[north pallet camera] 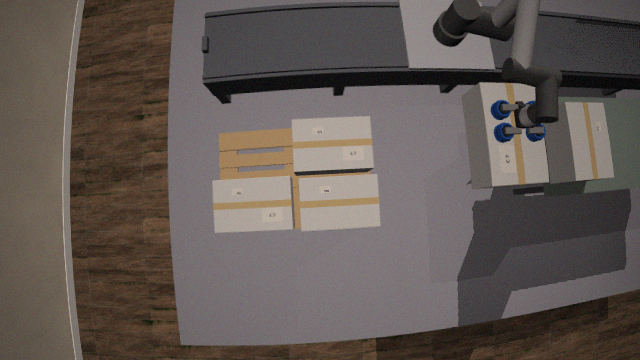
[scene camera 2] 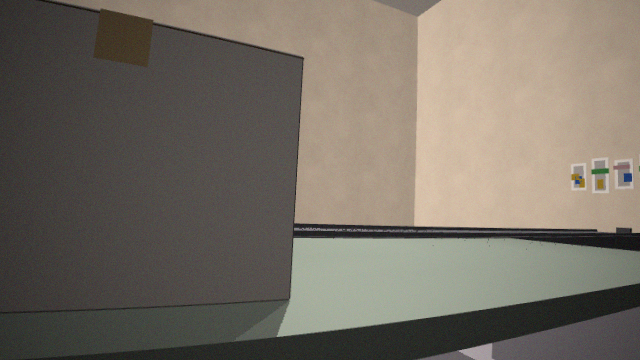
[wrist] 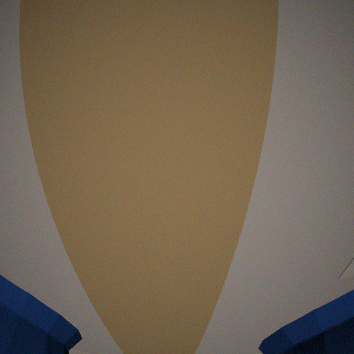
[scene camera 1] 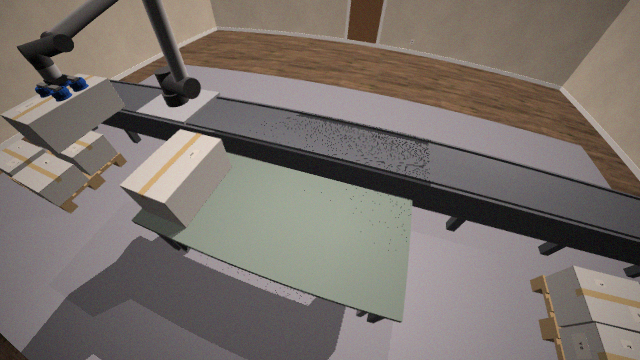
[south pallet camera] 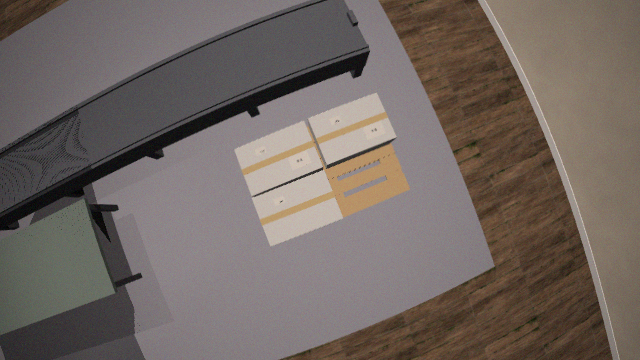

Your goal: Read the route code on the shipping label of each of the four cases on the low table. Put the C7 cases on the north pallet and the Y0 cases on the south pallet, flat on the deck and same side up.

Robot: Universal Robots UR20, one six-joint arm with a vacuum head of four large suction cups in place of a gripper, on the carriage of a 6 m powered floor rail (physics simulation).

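Seen in the pictures: end effector, tool point: (north pallet camera: 513, 123) (wrist: 174, 245); arm's base, origin of the base link: (north pallet camera: 447, 32) (scene camera 1: 178, 101).
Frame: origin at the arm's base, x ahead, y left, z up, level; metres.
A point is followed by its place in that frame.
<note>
My suction gripper (scene camera 1: 61, 87) @(x 0.862, y 0.037, z 0.579 m) (north pallet camera: 518, 120) @(x 0.862, y 0.037, z 0.579 m) is shut on a white taped case (scene camera 1: 75, 122) @(x 0.995, y 0.217, z 0.461 m) (north pallet camera: 492, 150) @(x 1.014, y -0.139, z 0.603 m) (wrist: 305, 150) @(x 0.810, y 0.063, z 0.601 m), held by its top, level and raised. Its label, in the north pallet view, seems to read C7. In scene camera 1 it shows beyond the end of the low table (scene camera 1: 310, 225) @(x 0.913, y 1.870, z -0.040 m) (scene camera 2: 450, 270) @(x 1.099, y 1.473, z -0.040 m) (south pallet camera: 50, 270) @(x 0.934, y 1.931, z -0.040 m). Another case (scene camera 1: 170, 160) @(x 0.924, y 0.916, z 0.247 m) (scene camera 2: 150, 175) @(x 1.203, y 0.966, z 0.088 m) (north pallet camera: 580, 145) @(x 0.953, y 0.821, z 0.246 m) stands on that table; its route code is not readable. The north pallet (north pallet camera: 255, 159) @(x 0.835, y -1.535, z -0.427 m) (scene camera 1: 95, 180) @(x 0.998, y -0.635, z -0.481 m) bears three cases, with the back left quarter bare. The south pallet (south pallet camera: 375, 197) @(x 1.350, y 4.700, z -0.427 m) (scene camera 1: 548, 328) @(x 1.002, y 3.798, z -0.493 m) bears three cases, with one quarter bare.
The dark floor rail (scene camera 1: 350, 145) (north pallet camera: 300, 45) (south pallet camera: 225, 70) runs behind the table and pallets, with the arm's pale carriage plate (scene camera 1: 150, 107) @(x 0.189, y -0.237, z 0.000 m) (north pallet camera: 450, 57) @(x 0.212, y -0.016, z 0.001 m) on it. A brown door (scene camera 1: 365, 20) is in the far wall.
</note>
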